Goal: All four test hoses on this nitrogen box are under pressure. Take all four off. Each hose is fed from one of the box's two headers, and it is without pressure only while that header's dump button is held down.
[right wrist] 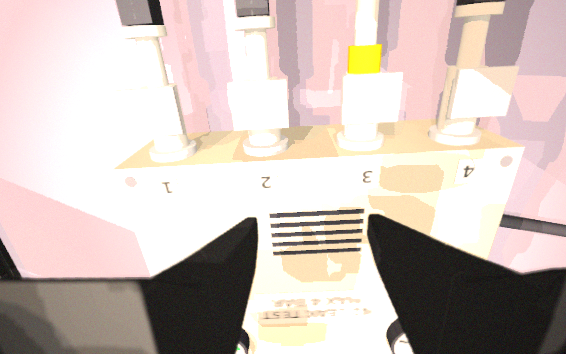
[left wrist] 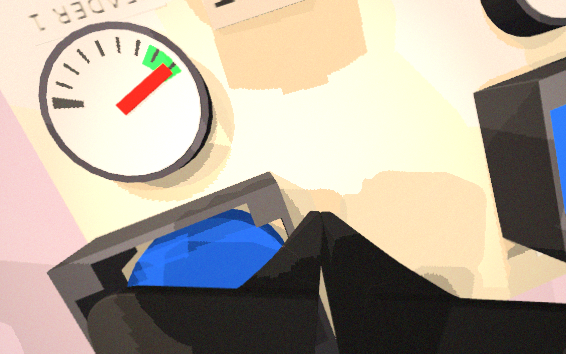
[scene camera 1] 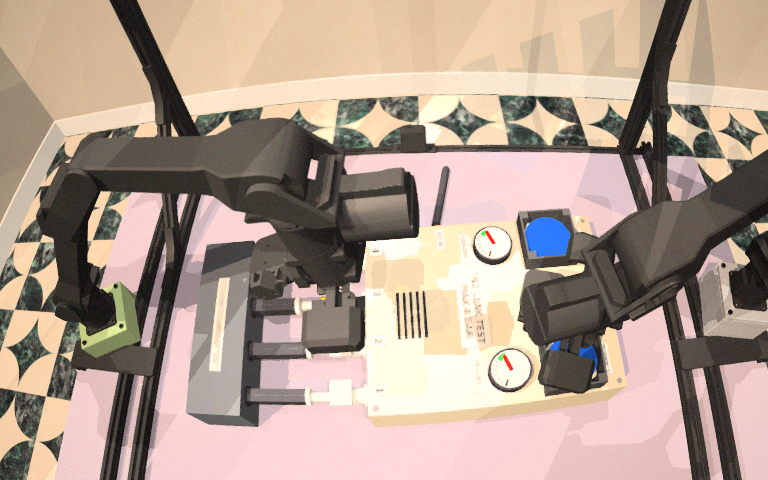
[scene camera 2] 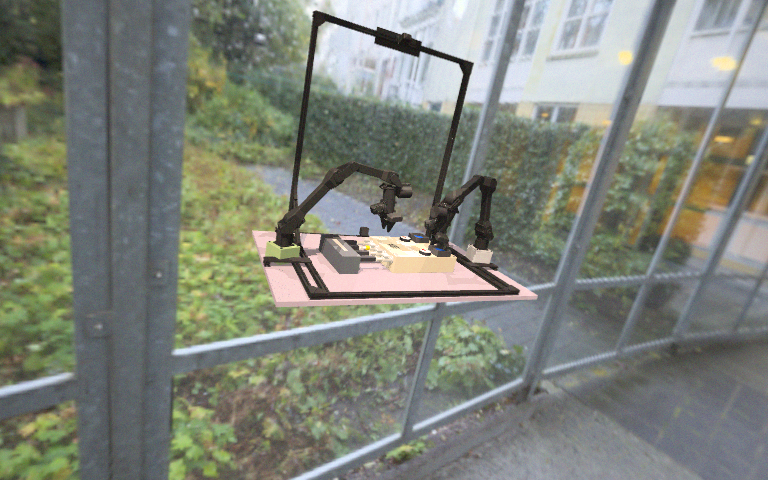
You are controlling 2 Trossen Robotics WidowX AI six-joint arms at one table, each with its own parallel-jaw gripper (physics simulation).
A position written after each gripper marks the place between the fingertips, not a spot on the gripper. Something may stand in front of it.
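Observation:
Left gripper [scene camera 1: 554, 323], [left wrist: 318, 221]: shut, touching a cream nitrogen box [scene camera 1: 441, 309], [right wrist: 311, 188], [left wrist: 430, 135]. Right gripper [scene camera 1: 355, 299], [right wrist: 312, 225]: visible. Also visible: grey manifold block [scene camera 2: 341, 256]; dump button [scene camera 1: 547, 236].

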